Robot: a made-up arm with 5 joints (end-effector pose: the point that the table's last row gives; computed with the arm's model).
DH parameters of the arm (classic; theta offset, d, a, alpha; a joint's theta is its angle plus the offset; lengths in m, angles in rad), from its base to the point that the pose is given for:
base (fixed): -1.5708 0.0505 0 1.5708
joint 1: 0 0.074 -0.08 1.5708
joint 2: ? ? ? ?
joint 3: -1.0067 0 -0.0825 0
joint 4: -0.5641 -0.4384 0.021 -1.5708
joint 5: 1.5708 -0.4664 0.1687 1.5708
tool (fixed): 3.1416 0.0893 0 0
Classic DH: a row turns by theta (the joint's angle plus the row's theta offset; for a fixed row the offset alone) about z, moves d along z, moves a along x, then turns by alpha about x.
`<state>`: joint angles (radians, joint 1 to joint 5).
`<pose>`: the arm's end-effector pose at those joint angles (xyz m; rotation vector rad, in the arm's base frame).
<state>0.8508 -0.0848 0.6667 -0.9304 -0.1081</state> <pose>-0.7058 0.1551 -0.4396 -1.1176 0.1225 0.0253</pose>
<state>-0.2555 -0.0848 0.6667 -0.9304 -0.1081</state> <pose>-0.7058 0.5076 -0.0304 -0.0126 0.0863 0.0814</pose>
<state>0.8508 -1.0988 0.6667 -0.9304 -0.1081</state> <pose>-0.7396 -0.3201 0.1022 -1.0574 0.4208 1.0516</pose>
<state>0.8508 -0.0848 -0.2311 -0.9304 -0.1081</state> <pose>-0.6862 -0.3198 -0.5493 -2.0137 0.0532 -0.0090</pose>
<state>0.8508 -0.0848 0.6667 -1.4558 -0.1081</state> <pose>-0.7004 -0.0697 -0.5516 -1.6423 0.0856 0.0064</pose>
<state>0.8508 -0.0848 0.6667 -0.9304 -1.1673</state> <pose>-0.5343 0.2395 -0.4139 -1.0316 1.0634 -0.5730</pose>
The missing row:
joint 2: 0 0.181 0.1186 1.5708
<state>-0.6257 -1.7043 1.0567 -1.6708 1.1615</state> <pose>-0.2816 -0.1302 -0.6924 0.8960 -1.9193 1.3470</pose>
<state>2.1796 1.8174 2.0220 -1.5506 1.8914</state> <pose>0.4445 -0.2877 -0.2781 1.0871 1.9757 -0.6723</pose>
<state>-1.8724 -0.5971 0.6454 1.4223 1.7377</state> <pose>-0.4171 -0.1740 -0.3198 -2.1931 -0.8367 1.3383</pose>
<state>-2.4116 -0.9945 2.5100 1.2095 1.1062</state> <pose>0.0659 0.7214 -0.2217 -0.5944 -1.6442 -0.6674</pose>
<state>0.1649 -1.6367 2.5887 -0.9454 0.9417</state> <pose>0.0566 -0.4546 0.5025 1.3647 0.6260 0.4292</pose>
